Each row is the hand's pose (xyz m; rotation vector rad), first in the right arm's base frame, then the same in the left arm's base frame.
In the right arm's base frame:
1: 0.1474 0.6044 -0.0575 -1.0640 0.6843 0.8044
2: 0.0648 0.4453 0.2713 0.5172 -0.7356 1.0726
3: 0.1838 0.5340 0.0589 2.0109 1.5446 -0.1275
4: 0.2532 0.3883 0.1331 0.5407 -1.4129 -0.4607
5: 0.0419 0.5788 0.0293 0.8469 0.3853 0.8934
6: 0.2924 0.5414 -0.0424 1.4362 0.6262 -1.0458
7: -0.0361 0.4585 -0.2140 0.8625 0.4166 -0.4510
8: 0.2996 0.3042 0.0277 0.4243 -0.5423 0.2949
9: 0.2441 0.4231 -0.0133 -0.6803 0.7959 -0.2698
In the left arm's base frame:
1: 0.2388 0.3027 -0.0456 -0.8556 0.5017 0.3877
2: 0.0099 0.1451 0.2054 0.3621 -1.1542 0.7780
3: 0.2124 0.2106 0.0576 2.2937 1.0473 0.1860
4: 0.2067 0.0421 0.1133 0.5309 -1.7818 -0.8077
5: 0.1082 0.3059 0.0020 0.8883 -0.1079 0.7304
6: 0.3450 0.1912 -0.0068 1.8616 0.2598 -1.0160
7: 0.0815 0.2510 -0.2737 1.1633 0.0228 -0.5883
8: 0.2574 -0.0398 0.0081 0.4528 -0.9345 -0.0185
9: 0.2567 0.0951 -0.0187 -0.3213 0.6266 -0.5907

